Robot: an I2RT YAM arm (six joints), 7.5 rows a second.
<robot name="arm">
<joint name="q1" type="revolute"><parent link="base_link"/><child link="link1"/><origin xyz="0 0 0.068"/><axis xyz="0 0 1"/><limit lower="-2.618" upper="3.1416"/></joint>
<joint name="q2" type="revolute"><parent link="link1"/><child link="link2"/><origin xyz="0.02 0.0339 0.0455" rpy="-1.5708 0 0"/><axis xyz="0 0 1"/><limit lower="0" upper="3.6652"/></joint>
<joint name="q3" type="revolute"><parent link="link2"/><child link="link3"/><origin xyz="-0.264 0 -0.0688" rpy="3.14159 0 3.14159"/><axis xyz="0 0 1"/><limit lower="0" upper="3.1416"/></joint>
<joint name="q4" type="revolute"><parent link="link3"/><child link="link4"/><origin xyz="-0.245 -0.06 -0.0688" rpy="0 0 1.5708"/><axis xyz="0 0 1"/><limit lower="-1.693" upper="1.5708"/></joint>
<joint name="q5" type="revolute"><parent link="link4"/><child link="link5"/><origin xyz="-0.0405 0.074 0.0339" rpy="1.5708 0 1.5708"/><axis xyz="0 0 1"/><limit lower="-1.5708" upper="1.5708"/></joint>
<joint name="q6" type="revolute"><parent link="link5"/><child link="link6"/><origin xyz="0.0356 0 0.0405" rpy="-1.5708 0 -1.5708"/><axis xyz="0 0 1"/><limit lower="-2.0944" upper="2.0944"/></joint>
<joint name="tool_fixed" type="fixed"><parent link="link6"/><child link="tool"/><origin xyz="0 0 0" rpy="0 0 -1.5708"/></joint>
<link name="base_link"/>
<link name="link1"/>
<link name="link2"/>
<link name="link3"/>
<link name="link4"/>
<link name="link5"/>
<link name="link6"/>
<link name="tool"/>
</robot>
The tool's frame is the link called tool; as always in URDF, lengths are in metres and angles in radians.
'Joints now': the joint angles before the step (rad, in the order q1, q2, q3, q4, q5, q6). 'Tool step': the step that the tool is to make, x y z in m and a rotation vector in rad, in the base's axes. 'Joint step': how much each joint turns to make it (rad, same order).
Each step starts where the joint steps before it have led.
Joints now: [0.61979 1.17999 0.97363 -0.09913 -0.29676 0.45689]
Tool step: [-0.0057 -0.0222 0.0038 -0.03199 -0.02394 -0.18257]
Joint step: [-0.03707 -0.07525 -0.02718 -0.04519 0.15078 0.00562]
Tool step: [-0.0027 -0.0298 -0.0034 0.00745 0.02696 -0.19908]
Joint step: [-0.08238 -0.07389 -0.04370 -0.04430 0.10501 0.05507]
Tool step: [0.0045 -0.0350 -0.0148 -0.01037 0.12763 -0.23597]
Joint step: [-0.13176 -0.02552 -0.02170 -0.12381 0.08079 0.07946]
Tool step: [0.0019 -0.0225 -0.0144 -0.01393 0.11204 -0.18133]
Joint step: [-0.08557 0.00268 -0.01223 -0.10069 0.07362 0.06556]
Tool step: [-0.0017 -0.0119 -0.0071 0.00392 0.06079 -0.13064]
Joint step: [-0.03965 -0.00123 -0.00510 -0.06362 0.06500 0.06735]
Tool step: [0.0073 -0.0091 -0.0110 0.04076 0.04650 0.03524]
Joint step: [-0.06459 0.02893 -0.01746 0.01183 -0.10974 -0.01963]
